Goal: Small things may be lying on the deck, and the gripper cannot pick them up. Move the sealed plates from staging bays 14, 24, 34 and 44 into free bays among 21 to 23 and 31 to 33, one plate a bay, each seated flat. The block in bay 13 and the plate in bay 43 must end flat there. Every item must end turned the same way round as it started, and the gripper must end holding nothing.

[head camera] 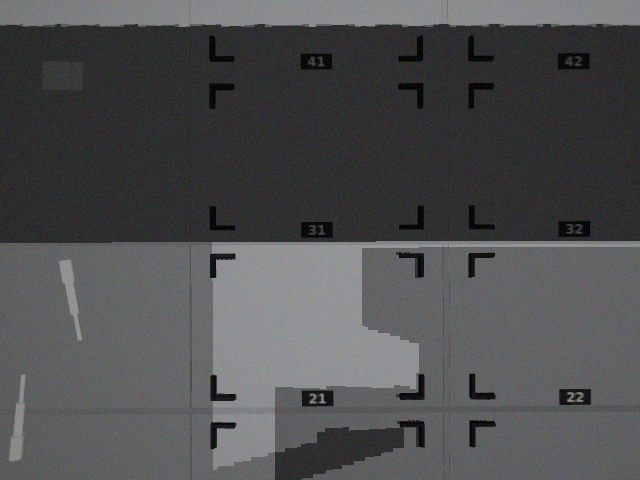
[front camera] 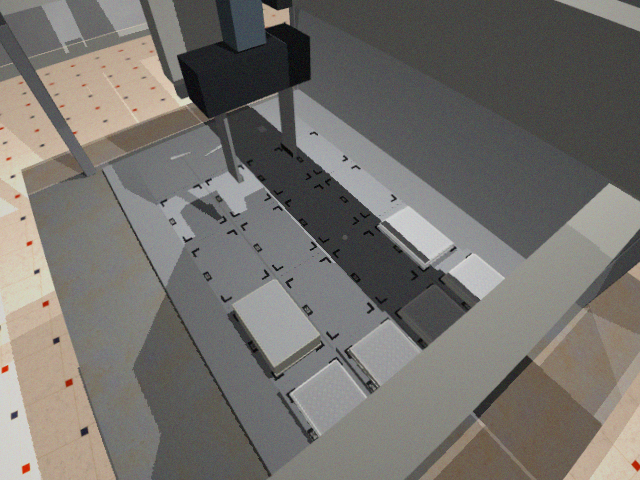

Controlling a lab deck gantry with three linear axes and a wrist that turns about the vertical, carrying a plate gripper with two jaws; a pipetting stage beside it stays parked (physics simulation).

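Places are measured from the robot's base along level axes (x ahead, y left, z up), in centimetres.
Where they show: gripper, fingertip midpoint: (front camera: pixel 263 163); robot's base, origin of the base link: (front camera: pixel 162 203).
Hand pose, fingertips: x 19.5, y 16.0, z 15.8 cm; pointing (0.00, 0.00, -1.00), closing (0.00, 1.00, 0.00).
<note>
Things, the pixels of their top centre, and the offset from my fingertips. "pt": a spot on its surface instead.
- pale block, middle of its top: (front camera: pixel 274 319) dx +19.7, dy -11.7, dz -11.6 cm
- bay 14 plate, middle of its top: (front camera: pixel 340 411) dx +36.1, dy -11.7, dz -12.9 cm
- bay 24 plate, middle of its top: (front camera: pixel 397 364) dx +36.1, dy -1.0, dz -12.9 cm
- bay 34 plate, middle of its top: (front camera: pixel 445 323) dx +36.1, dy +9.7, dz -12.9 cm
- bay 44 plate, middle of its top: (front camera: pixel 487 287) dx +36.1, dy +20.4, dz -12.9 cm
- Bay 43 plate, middle of its top: (front camera: pixel 416 233) dx +19.7, dy +20.4, dz -14.3 cm
- Bay label 21, surface spot: (head camera: pixel 317 398) pt dx -13.1, dy -5.6, dz -15.7 cm
- bay label 31, surface spot: (head camera: pixel 316 229) pt dx -13.1, dy +5.2, dz -15.7 cm
- faint square piece, middle of its top: (head camera: pixel 62 75) (front camera: pixel 261 128) dx -29.1, dy +14.9, dz -15.7 cm
- small round thing, middle of its top: (front camera: pixel 345 236) dx +11.5, dy +9.4, dz -15.4 cm
My gripper (front camera: pixel 264 168) hangs over the far end of the deck, its two jaws wide apart with nothing between them; it does not show in the head view. The pale block (front camera: pixel 276 325) stands flat in bay 13. White sealed plates sit in the near row: bay 14 plate (front camera: pixel 330 397), bay 24 plate (front camera: pixel 386 351), bay 34 plate (front camera: pixel 433 312) in shadow, and bay 44 plate (front camera: pixel 476 275). The frame beam hides parts of some. Bay 43 plate (front camera: pixel 418 235) looks flat. Bay label 21 (head camera: pixel 317 398) and bay label 31 (head camera: pixel 316 229) show with no plate in those bays.
Two thin pale pieces, one (front camera: pixel 180 155) (head camera: pixel 71 299) and another (front camera: pixel 213 150) (head camera: pixel 17 418), lie beyond bay 21. A faint square piece (front camera: pixel 262 128) (head camera: pixel 62 75) lies left of bay 41. A small round thing (front camera: pixel 344 237) lies between bays 32 and 33. A beam (front camera: pixel 465 351) crosses the front.
</note>
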